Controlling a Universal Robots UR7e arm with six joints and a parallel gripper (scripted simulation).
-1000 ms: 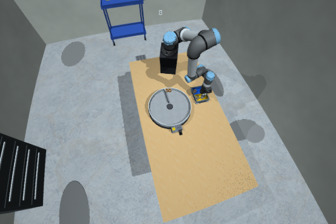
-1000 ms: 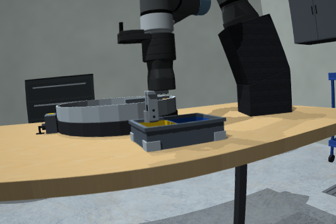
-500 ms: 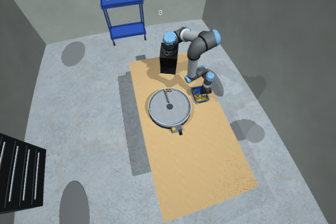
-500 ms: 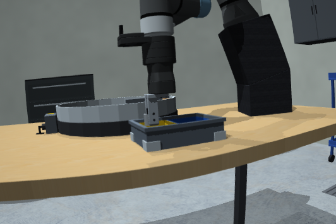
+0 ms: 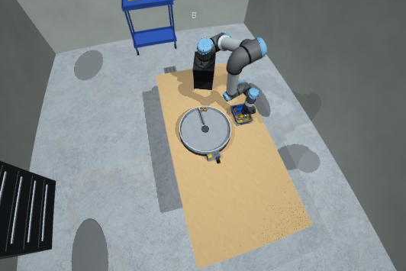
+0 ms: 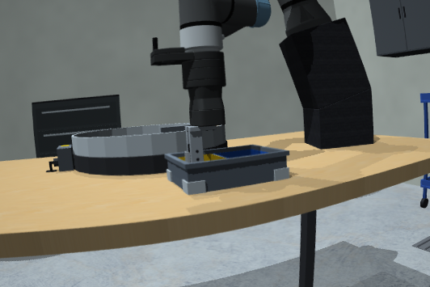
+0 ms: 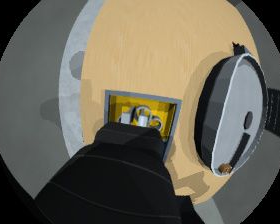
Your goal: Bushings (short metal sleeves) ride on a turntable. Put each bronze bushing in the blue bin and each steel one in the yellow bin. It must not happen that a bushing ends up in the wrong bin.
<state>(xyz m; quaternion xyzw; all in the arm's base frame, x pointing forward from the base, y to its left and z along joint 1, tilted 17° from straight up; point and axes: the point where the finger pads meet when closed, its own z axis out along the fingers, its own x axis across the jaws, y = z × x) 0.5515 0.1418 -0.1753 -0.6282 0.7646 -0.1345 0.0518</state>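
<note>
The grey two-part tray is 60 mm behind my hand and 30 mm below it. From my hand the other things lie so: round grey turntable 360 mm to the right, 40 mm behind.
</note>
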